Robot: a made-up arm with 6 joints.
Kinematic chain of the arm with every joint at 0, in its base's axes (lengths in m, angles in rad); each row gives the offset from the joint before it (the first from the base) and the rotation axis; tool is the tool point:
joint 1: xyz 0 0 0.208 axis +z
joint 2: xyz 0 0.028 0 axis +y
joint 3: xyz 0 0 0.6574 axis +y
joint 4: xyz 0 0 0.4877 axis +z
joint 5: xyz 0 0 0 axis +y
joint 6: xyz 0 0 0.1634 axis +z
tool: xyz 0 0 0
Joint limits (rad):
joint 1: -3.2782..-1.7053
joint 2: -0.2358..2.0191
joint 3: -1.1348..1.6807
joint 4: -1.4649..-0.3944
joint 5: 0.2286..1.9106
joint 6: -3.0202..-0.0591
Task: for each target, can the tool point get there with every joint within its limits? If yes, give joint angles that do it. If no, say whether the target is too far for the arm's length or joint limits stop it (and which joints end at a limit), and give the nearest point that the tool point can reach.
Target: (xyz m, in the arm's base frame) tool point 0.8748 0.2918 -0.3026
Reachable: no: joint limits stop it (at a limit: joint 1, joint 2, joint 3, joint 4) | nearest point -0.0488 -0.1747 -0.4979 | short by 1.053 m
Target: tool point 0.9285 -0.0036 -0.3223
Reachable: no: joint limits stop it (at a limit: joint 1, joint 2, joint 3, joint 4) | nearest point -0.0402 -0.1791 -0.5342 | short by 1.007 m
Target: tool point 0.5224 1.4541 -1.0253
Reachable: no: too far | nearest point -0.2551 0.1514 -0.5404 | short by 1.593 m
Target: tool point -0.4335 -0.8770 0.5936
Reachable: yes | joints -1.9688 0.6070 1.1512 -1.1472 0.6297 -1.5497
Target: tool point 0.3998 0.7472 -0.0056
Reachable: no: joint limits stop it (at a limit: joint 1, joint 2, joint 3) | nearest point -0.2298 0.1220 -0.4213 | short by 0.980 m
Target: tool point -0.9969 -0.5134 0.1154
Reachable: yes | joints -2.5797 1.2847 0.6588 -0.9898 1.1503 -2.4838
